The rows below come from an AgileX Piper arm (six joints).
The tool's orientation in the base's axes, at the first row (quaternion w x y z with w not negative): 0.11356 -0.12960 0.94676 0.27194
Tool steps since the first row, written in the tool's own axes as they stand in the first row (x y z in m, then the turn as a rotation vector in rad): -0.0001 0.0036 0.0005 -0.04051 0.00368 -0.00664; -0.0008 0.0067 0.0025 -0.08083 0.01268 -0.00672; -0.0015 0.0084 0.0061 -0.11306 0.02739 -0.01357; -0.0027 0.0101 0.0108 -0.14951 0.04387 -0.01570; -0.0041 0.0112 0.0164 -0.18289 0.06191 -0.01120; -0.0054 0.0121 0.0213 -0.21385 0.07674 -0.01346; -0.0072 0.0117 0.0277 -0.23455 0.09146 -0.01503; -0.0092 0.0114 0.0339 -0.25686 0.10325 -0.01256
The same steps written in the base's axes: -0.0009 0.0032 0.0014 0.03601 0.00684 0.01884; -0.0009 0.0070 0.0014 0.07116 0.02156 0.03479; -0.0003 0.0105 -0.0005 0.09597 0.03579 0.05679; 0.0010 0.0146 -0.0032 0.12489 0.05482 0.07696; 0.0028 0.0188 -0.0069 0.15139 0.07816 0.09153; 0.0044 0.0225 -0.0102 0.17563 0.09476 0.10944; 0.0072 0.0260 -0.0152 0.19036 0.10975 0.12379; 0.0101 0.0295 -0.0199 0.20808 0.12484 0.13384
